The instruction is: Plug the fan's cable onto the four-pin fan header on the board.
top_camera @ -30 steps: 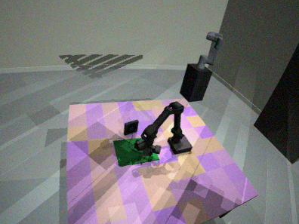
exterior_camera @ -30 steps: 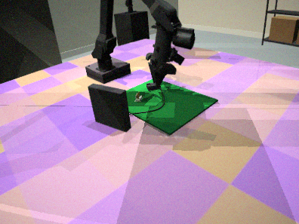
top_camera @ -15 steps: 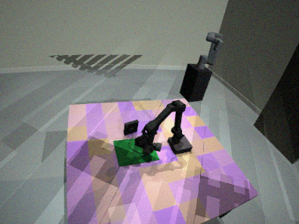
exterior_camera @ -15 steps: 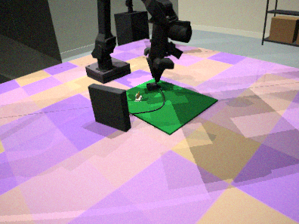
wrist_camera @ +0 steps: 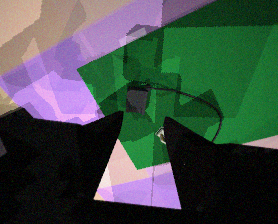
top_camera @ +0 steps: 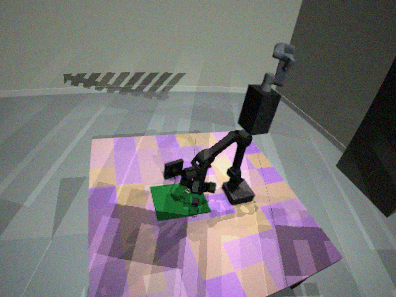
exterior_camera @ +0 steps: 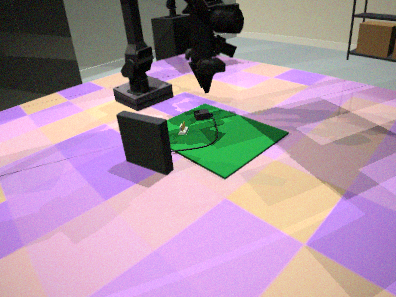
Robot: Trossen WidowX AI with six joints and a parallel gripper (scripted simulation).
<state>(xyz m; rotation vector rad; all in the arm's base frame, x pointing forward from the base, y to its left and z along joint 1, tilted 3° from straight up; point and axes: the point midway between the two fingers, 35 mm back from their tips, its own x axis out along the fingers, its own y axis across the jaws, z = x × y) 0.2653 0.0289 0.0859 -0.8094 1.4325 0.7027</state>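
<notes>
The dark plug is 7 cm below my gripper tip and 1 cm behind it. Also, from my gripper tip: black fan block: 23 cm to the right, 4 cm ahead, 3 cm below; then green board: 10 cm below, 7 cm ahead, 5 cm to the right; then white four-pin header: 9 cm to the right, 9 cm below.
</notes>
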